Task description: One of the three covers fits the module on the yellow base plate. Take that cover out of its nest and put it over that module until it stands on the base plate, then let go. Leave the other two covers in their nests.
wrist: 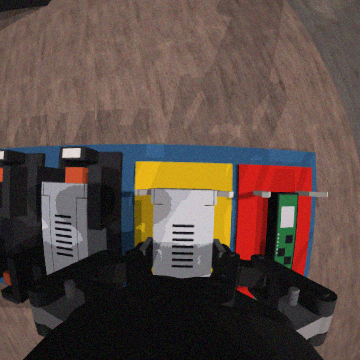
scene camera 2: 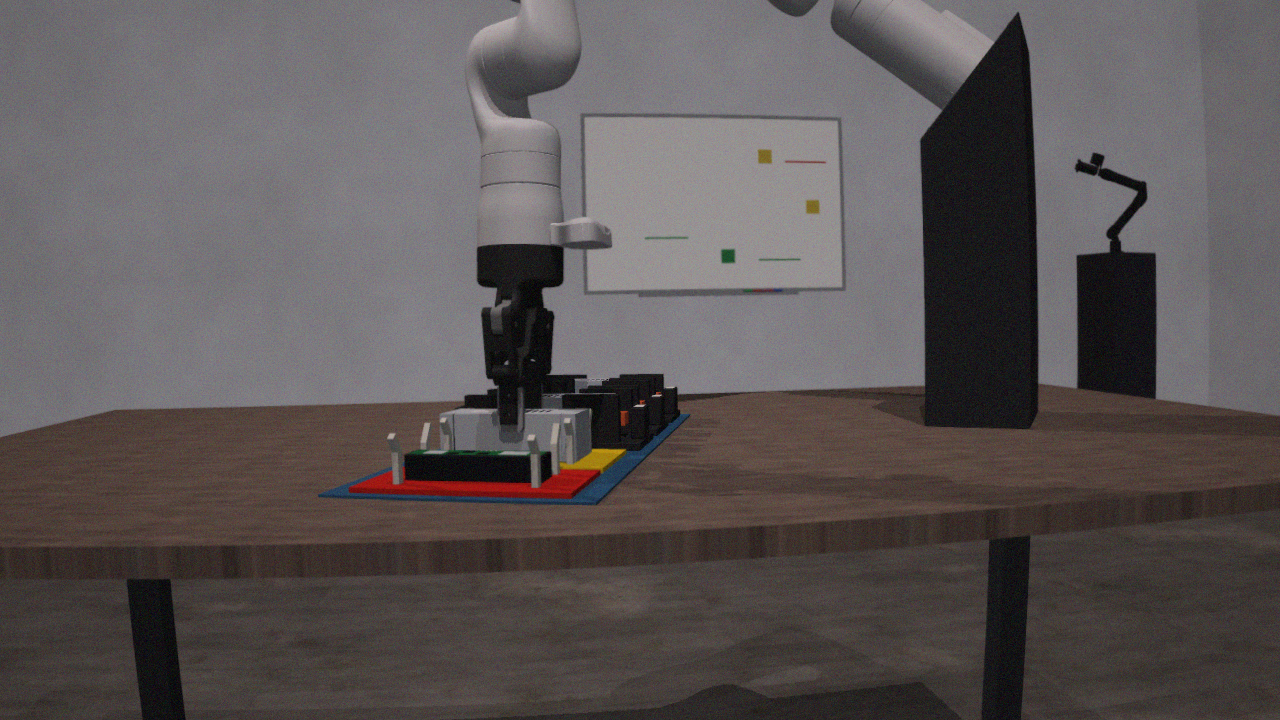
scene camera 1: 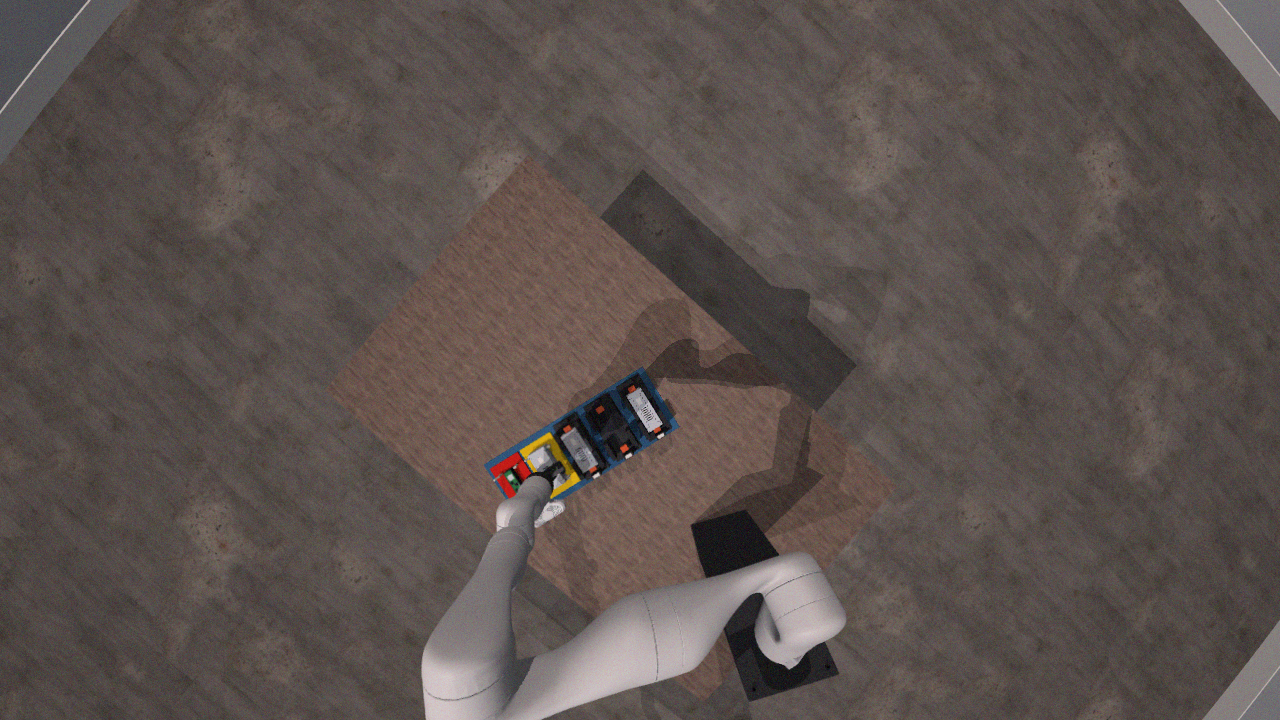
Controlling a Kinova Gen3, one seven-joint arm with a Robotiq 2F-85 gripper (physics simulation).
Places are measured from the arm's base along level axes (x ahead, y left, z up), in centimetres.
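Pixels of known places: gripper, fingertip midpoint: (wrist: 182,247) (scene camera 2: 521,428) (scene camera 1: 548,469); arm's base at its link origin: (scene camera 2: 981,90).
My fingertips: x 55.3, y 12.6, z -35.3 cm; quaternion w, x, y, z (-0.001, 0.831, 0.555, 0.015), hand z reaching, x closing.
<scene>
Ahead of a thing's pixels: the offset from my fingertips to its top centre. "pt": to the spot under its first point.
A light grey cover {dx +0.4, dy -0.2, dz +1.6 cm} (scene camera 1: 539,456) (scene camera 2: 474,431) (wrist: 183,215) with black slots sits upright over the yellow base plate {pt dx -7.0, dy +3.7, dz -2.5 cm} (scene camera 2: 608,459) (wrist: 183,170), between its pale posts. It looks level and very low; its lower edge is partly hidden, so contact with the plate cannot be seen fully. The module under it is hidden. My gripper (scene camera 2: 514,416) (wrist: 182,247) points straight down and is shut on this cover, one finger on each long side. A second grey cover {dx -4.0, dy -10.0, dz +1.9 cm} (scene camera 1: 581,450) (wrist: 65,220) lies in the nearest black nest, and a third cover {dx -12.3, dy -30.0, dz +1.9 cm} (scene camera 1: 645,410) in the far nest. The middle nest {pt dx -8.0, dy -20.6, dz -2.1 cm} (scene camera 1: 613,425) holds no cover.
A red plate {dx +2.2, dy +4.7, dz -2.5 cm} (scene camera 2: 483,489) (wrist: 250,225) with a green-topped module {pt dx +2.5, dy +10.8, dz -0.5 cm} (wrist: 287,225) and pale posts is close beside the yellow plate. The nests and plates share a blue board (wrist: 220,151). A tall black block (scene camera 2: 980,268) stands farther off on the table.
</scene>
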